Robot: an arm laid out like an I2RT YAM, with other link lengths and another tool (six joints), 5 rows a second.
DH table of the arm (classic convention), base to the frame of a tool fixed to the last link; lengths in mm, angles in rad. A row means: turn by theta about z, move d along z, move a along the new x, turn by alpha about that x. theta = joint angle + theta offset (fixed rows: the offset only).
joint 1: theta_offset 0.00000, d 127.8, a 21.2, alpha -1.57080
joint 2: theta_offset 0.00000, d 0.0, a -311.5, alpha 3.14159
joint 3: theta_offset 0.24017, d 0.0, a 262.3, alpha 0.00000
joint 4: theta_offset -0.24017, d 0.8, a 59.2, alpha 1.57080
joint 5: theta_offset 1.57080, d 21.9, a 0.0, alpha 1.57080
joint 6: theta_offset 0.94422, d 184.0, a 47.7, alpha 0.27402
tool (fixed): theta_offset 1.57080, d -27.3, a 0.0, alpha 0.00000
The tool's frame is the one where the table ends.
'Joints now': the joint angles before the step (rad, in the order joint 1, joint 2, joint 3, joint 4, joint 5, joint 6). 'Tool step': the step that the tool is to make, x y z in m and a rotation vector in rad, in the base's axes. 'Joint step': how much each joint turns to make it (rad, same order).
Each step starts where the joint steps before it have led.
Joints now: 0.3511, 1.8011, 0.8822, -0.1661, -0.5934, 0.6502
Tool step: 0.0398, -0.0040, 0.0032, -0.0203, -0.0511, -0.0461
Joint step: -0.0347, 0.0553, 0.1021, -0.0100, 0.0369, -0.0088
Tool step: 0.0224, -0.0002, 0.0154, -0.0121, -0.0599, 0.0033
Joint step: -0.0091, 0.0028, 0.0784, -0.0381, 0.0193, -0.0304
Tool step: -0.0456, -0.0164, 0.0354, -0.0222, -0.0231, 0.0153
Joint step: 0.0054, -0.2071, -0.0963, -0.1092, 0.0186, -0.0271
